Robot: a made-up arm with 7 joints. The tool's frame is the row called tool. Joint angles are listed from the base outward.
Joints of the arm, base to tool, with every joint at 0 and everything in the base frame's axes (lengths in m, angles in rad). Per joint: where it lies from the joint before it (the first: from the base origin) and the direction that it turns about. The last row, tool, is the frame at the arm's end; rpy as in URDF.
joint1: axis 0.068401 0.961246 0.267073 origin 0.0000 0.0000 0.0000
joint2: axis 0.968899 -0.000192 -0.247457 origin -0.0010 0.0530 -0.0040
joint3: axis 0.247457 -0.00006 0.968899 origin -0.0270 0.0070 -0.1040
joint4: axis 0.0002 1 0.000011 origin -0.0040 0.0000 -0.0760
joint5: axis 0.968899 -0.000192 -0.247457 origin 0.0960 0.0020 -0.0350
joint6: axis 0.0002 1 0.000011 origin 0.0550 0.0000 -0.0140
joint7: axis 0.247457 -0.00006 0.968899 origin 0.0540 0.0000 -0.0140
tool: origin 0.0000 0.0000 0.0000 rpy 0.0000 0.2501 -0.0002
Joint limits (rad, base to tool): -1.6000..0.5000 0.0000..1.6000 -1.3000..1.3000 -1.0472..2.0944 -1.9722..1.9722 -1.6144..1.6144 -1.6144..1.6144
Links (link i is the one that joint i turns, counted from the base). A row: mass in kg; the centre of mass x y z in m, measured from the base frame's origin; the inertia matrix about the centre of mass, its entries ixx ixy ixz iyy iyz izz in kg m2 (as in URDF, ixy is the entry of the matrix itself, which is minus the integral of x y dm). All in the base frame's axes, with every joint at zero. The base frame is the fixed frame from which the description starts. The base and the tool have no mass.
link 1: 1.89; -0.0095 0.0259 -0.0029; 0.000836 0.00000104 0 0.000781 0.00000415 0.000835
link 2: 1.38; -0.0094 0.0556 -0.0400; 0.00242 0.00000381 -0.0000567 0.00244 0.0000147 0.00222
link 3: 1.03; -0.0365 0.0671 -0.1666; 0.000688 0 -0.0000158 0.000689 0 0.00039
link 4: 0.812; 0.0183 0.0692 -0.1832; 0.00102 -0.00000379 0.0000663 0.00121 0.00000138 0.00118
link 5: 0.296; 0.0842 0.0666 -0.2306; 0.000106 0 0.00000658 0.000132 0 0.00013
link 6: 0.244; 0.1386 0.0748 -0.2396; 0.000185 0 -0.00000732 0.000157 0 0.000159
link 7: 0.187; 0.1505 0.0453 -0.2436; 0.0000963 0 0.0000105 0.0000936 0 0.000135
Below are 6 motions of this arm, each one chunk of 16 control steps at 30 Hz.
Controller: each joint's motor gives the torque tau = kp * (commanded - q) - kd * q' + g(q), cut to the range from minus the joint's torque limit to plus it. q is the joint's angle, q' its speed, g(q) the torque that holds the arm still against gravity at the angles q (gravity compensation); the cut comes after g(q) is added. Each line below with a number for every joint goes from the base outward.
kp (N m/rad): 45 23 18 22 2.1 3.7 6.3
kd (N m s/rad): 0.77 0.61 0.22 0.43 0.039 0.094 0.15
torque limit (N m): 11 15 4.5 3.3 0.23 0.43 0.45
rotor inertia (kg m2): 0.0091 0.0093 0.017 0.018 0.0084 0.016 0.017
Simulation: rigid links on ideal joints. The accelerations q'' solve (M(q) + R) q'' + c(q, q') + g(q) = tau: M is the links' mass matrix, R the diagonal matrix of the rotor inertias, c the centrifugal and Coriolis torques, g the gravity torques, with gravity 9.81 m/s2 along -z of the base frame. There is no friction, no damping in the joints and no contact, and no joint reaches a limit. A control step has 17 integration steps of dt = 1/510 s. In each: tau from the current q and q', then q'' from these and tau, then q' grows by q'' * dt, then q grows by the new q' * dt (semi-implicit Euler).
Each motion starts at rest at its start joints. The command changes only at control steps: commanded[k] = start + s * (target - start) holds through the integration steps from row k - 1 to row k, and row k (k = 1, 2, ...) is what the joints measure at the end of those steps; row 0 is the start. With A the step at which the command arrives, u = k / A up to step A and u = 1 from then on. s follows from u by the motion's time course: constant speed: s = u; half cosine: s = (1 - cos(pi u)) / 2; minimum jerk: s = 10 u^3 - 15 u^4 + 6 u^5; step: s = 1 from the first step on.
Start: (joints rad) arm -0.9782 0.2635 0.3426 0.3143 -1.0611 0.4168 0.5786
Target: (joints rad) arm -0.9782 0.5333 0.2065 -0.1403 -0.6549 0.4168 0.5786
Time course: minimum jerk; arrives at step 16
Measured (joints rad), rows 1 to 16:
1: -0.9781 0.2636 0.3424 0.3140 -1.0610 0.4168 0.5786
2: -0.9776 0.2643 0.3411 0.3116 -1.0598 0.4169 0.5786
3: -0.9758 0.2669 0.3368 0.3033 -1.0553 0.4172 0.5786
4: -0.9727 0.2732 0.3279 0.2852 -1.0445 0.4179 0.5786
5: -0.9689 0.2848 0.3142 0.2550 -1.0238 0.4192 0.5786
6: -0.9659 0.3032 0.2969 0.2129 -0.9912 0.4211 0.5786
7: -0.9653 0.3291 0.2784 0.1612 -0.9462 0.4234 0.5786
8: -0.9678 0.3621 0.2611 0.1034 -0.8906 0.4254 0.5786
9: -0.9733 0.4010 0.2467 0.0435 -0.8286 0.4264 0.5786
10: -0.9804 0.4429 0.2362 -0.0144 -0.7652 0.4254 0.5788
11: -0.9873 0.4844 0.2300 -0.0662 -0.7062 0.4220 0.5790
12: -0.9921 0.5214 0.2274 -0.1086 -0.6568 0.4163 0.5791
13: -0.9939 0.5504 0.2272 -0.1390 -0.6210 0.4092 0.5791
14: -0.9928 0.5687 0.2279 -0.1561 -0.6010 0.4020 0.5789
15: -0.9896 0.5754 0.2281 -0.1606 -0.5968 0.3964 0.5785
16: -0.9854 0.5717 0.2264 -0.1552 -0.6064 0.3939 0.5782

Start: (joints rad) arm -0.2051 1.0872 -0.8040 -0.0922 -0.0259 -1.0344 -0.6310
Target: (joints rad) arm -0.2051 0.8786 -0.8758 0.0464 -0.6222 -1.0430 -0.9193
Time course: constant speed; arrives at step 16
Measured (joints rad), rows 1 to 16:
1: -0.2056 1.0852 -0.8046 -0.0892 -0.0306 -1.0347 -0.6345
2: -0.2068 1.0789 -0.8065 -0.0809 -0.0473 -1.0356 -0.6456
3: -0.2079 1.0677 -0.8099 -0.0687 -0.0794 -1.0367 -0.6649
4: -0.2083 1.0527 -0.8148 -0.0561 -0.1264 -1.0377 -0.6899
5: -0.2076 1.0354 -0.8213 -0.0455 -0.1840 -1.0383 -0.7167
6: -0.2063 1.0172 -0.8289 -0.0373 -0.2458 -1.0385 -0.7418
7: -0.2049 0.9993 -0.8369 -0.0307 -0.3053 -1.0384 -0.7630
8: -0.2037 0.9824 -0.8443 -0.0240 -0.3570 -1.0383 -0.7802
9: -0.2031 0.9667 -0.8504 -0.0162 -0.3984 -1.0384 -0.7946
10: -0.2029 0.9528 -0.8550 -0.0074 -0.4298 -1.0386 -0.8081
11: -0.2033 0.9404 -0.8583 0.0020 -0.4541 -1.0390 -0.8225
12: -0.2040 0.9293 -0.8609 0.0113 -0.4754 -1.0396 -0.8389
13: -0.2048 0.9189 -0.8633 0.0202 -0.4981 -1.0404 -0.8574
14: -0.2057 0.9087 -0.8660 0.0287 -0.5255 -1.0413 -0.8773
15: -0.2063 0.8980 -0.8693 0.0372 -0.5593 -1.0424 -0.8977
16: -0.2067 0.8863 -0.8731 0.0458 -0.5995 -1.0435 -0.9177

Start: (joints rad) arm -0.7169 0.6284 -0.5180 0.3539 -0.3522 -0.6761 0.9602
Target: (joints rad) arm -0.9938 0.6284 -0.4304 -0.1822 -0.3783 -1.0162 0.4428
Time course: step
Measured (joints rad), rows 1 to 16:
1: -0.7405 0.6270 -0.5103 0.3399 -0.3526 -0.6804 0.9415
2: -0.8100 0.6244 -0.4940 0.3010 -0.3547 -0.6930 0.8878
3: -0.9174 0.6208 -0.4721 0.2343 -0.3605 -0.7140 0.8002
4: -1.0257 0.6157 -0.4346 0.1161 -0.3713 -0.7440 0.6816
5: -1.1032 0.6128 -0.3869 -0.0742 -0.3883 -0.7844 0.5365
6: -1.1417 0.6141 -0.3489 -0.2709 -0.4070 -0.8476 0.4000
7: -1.1341 0.6232 -0.3387 -0.3905 -0.4186 -0.9418 0.2971
8: -1.0825 0.6381 -0.3598 -0.4202 -0.4181 -1.0448 0.2274
9: -1.0162 0.6488 -0.4007 -0.3484 -0.4049 -1.1337 0.1900
10: -0.9661 0.6479 -0.4435 -0.2093 -0.3854 -1.1986 0.1829
11: -0.9387 0.6382 -0.4741 -0.0904 -0.3681 -1.2315 0.2022
12: -0.9290 0.6263 -0.4860 -0.0334 -0.3566 -1.2301 0.2464
13: -0.9337 0.6169 -0.4801 -0.0411 -0.3514 -1.1946 0.3154
14: -0.9504 0.6127 -0.4627 -0.1074 -0.3532 -1.1263 0.4029
15: -0.9791 0.6120 -0.4410 -0.1869 -0.3602 -1.0433 0.4814
16: -1.0127 0.6137 -0.4207 -0.2375 -0.3699 -0.9704 0.5322

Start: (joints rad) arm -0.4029 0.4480 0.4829 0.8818 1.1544 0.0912 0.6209
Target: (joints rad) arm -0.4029 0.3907 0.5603 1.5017 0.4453 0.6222 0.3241
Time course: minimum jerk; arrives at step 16
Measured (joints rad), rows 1 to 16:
1: -0.4030 0.4480 0.4830 0.8823 1.1542 0.0913 0.6208
2: -0.4039 0.4483 0.4835 0.8860 1.1525 0.0924 0.6197
3: -0.4065 0.4490 0.4852 0.8982 1.1461 0.0967 0.6158
4: -0.4111 0.4503 0.4888 0.9240 1.1297 0.1076 0.6066
5: -0.4172 0.4518 0.4945 0.9658 1.0976 0.1291 0.5898
6: -0.4227 0.4527 0.5021 1.0226 1.0452 0.1647 0.5644
7: -0.4258 0.4521 0.5113 1.0910 0.9706 0.2160 0.5308
8: -0.4250 0.4492 0.5216 1.1667 0.8758 0.2822 0.4913
9: -0.4199 0.4433 0.5323 1.2452 0.7665 0.3598 0.4492
10: -0.4109 0.4340 0.5425 1.3221 0.6518 0.4433 0.4082
11: -0.3994 0.4213 0.5513 1.3928 0.5422 0.5257 0.3718
12: -0.3872 0.4055 0.5580 1.4527 0.4481 0.5998 0.3428
13: -0.3766 0.3876 0.5624 1.4982 0.3761 0.6590 0.3227
14: -0.3695 0.3695 0.5644 1.5268 0.3272 0.6985 0.3119
15: -0.3672 0.3534 0.5646 1.5388 0.3008 0.7160 0.3095
16: -0.3705 0.3418 0.5636 1.5372 0.2968 0.7123 0.3136

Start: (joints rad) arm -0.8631 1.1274 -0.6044 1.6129 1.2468 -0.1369 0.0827
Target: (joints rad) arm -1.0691 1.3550 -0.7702 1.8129 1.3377 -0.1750 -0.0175
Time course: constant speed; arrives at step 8
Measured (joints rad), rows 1 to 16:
1: -0.8726 1.1277 -0.6147 1.6252 1.2481 -0.1385 0.0805
2: -0.8971 1.1315 -0.6415 1.6532 1.2530 -0.1435 0.0732
3: -0.9303 1.1436 -0.6746 1.6834 1.2630 -0.1513 0.0604
4: -0.9651 1.1666 -0.7019 1.7061 1.2782 -0.1605 0.0432
5: -0.9980 1.1999 -0.7197 1.7225 1.2971 -0.1694 0.0242
6: -1.0281 1.2407 -0.7329 1.7400 1.3170 -0.1766 0.0058
7: -1.0552 1.2856 -0.7488 1.7638 1.3352 -0.1813 -0.0101
8: -1.0789 1.3318 -0.7701 1.7946 1.3500 -0.1833 -0.0229
9: -1.0870 1.3774 -0.7851 1.8182 1.3594 -0.1817 -0.0309
10: -1.0761 1.4168 -0.7838 1.8298 1.3618 -0.1762 -0.0322
11: -1.0629 1.4437 -0.7725 1.8382 1.3577 -0.1685 -0.0276
12: -1.0598 1.4554 -0.7636 1.8456 1.3490 -0.1609 -0.0199
13: -1.0640 1.4529 -0.7632 1.8469 1.3379 -0.1552 -0.0124
14: -1.0680 1.4388 -0.7686 1.8395 1.3272 -0.1525 -0.0080
15: -1.0696 1.4155 -0.7738 1.8271 1.3199 -0.1533 -0.0075
16: -1.0702 1.3865 -0.7748 1.8151 1.3177 -0.1574 -0.0104

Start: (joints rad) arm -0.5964 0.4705 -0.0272 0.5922 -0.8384 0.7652 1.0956
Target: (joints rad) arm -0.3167 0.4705 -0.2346 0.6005 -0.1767 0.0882 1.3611
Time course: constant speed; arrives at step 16
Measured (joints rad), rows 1 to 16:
1: -0.5933 0.4717 -0.0318 0.5895 -0.8337 0.7593 1.0986
2: -0.5836 0.4746 -0.0446 0.5835 -0.8174 0.7392 1.1084
3: -0.5670 0.4775 -0.0624 0.5784 -0.7854 0.7022 1.1255
4: -0.5452 0.4783 -0.0801 0.5783 -0.7376 0.6501 1.1478
5: -0.5201 0.4764 -0.0950 0.5840 -0.6767 0.5882 1.1723
6: -0.4938 0.4728 -0.1076 0.5930 -0.6082 0.5235 1.1959
7: -0.4680 0.4693 -0.1199 0.6017 -0.5390 0.4623 1.2166
8: -0.4443 0.4671 -0.1334 0.6074 -0.4755 0.4092 1.2339
9: -0.4239 0.4664 -0.1480 0.6092 -0.4222 0.3658 1.2484
10: -0.4072 0.4667 -0.1625 0.6080 -0.3807 0.3308 1.2613
11: -0.3937 0.4675 -0.1756 0.6051 -0.3498 0.3009 1.2743
12: -0.3821 0.4685 -0.1872 0.6015 -0.3255 0.2717 1.2885
13: -0.3707 0.4694 -0.1980 0.5981 -0.3031 0.2395 1.3044
14: -0.3580 0.4705 -0.2090 0.5956 -0.2777 0.2019 1.3218
15: -0.3431 0.4716 -0.2206 0.5944 -0.2460 0.1582 1.3402
16: -0.3258 0.4726 -0.2332 0.5947 -0.2065 0.1097 1.3586

